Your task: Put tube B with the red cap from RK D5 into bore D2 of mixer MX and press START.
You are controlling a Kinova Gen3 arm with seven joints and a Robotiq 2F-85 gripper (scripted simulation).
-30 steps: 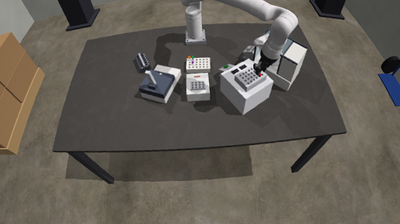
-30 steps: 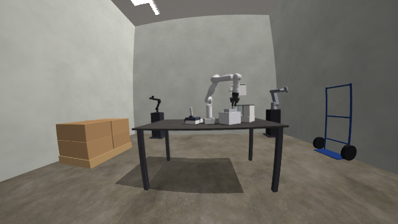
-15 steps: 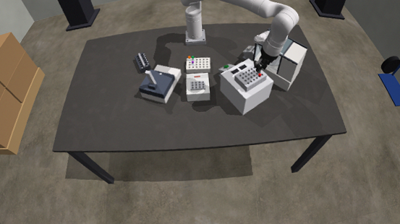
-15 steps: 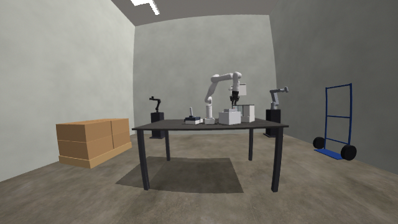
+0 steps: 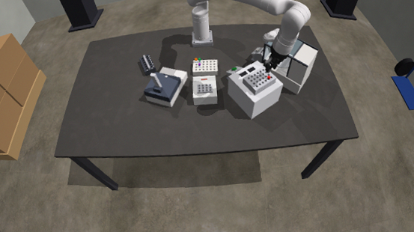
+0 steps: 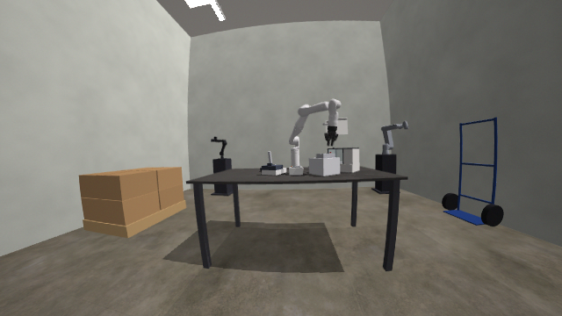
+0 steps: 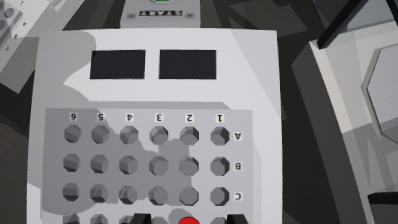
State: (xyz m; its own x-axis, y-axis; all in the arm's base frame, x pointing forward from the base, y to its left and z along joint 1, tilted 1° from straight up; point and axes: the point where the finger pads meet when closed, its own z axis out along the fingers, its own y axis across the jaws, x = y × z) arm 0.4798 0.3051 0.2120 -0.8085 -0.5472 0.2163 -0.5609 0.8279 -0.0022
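My hand is 160 mm past the START key, 140 mm to the left of it and 180 mm above it. From my hand the other things lie so: dry block DB (70 mm behind, 290 mm to the right, 220 mm below); tube rack RK (220 mm behind, 280 mm to the right, 230 mm below); grey bore block (10 mm behind, 40 mm to the right, 90 mm below).
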